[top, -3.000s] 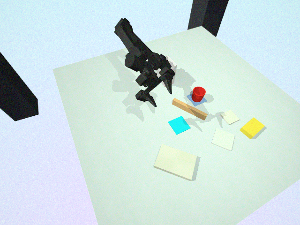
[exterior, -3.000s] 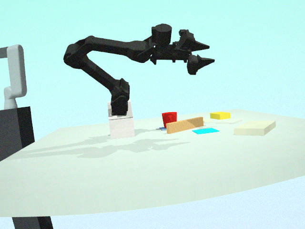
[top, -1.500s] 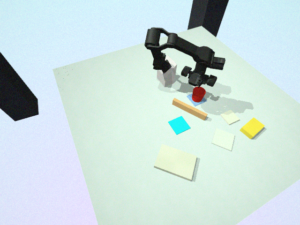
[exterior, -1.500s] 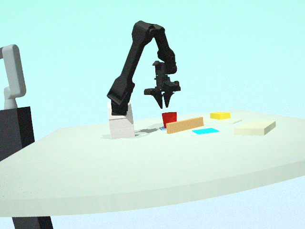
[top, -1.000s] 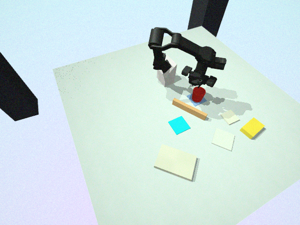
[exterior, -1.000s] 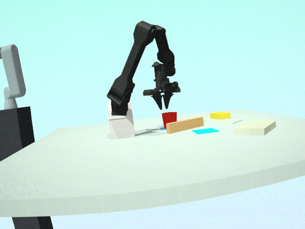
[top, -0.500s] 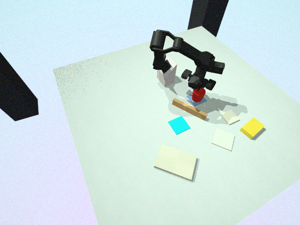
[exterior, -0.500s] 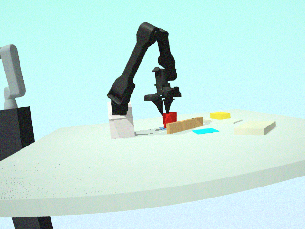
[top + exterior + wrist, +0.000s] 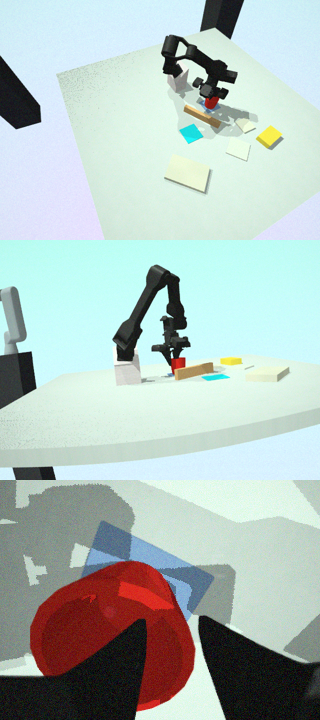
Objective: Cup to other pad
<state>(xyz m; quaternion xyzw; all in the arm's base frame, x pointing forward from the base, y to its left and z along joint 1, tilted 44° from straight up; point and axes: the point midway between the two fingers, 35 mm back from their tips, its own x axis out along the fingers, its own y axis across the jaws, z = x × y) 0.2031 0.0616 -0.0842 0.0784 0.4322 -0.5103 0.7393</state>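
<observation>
Right now my gripper tip is 2 cm short of the red cup, 1 cm to the right of it and 1 cm above it. The rest, counted from my gripper tip: teal pad: 17 cm to the right, 15 cm ahead, 5 cm below; blue pad: 5 cm below, 2 cm to the left, 2 cm ahead; wooden block: 9 cm ahead, 8 cm to the right, 3 cm below.
</observation>
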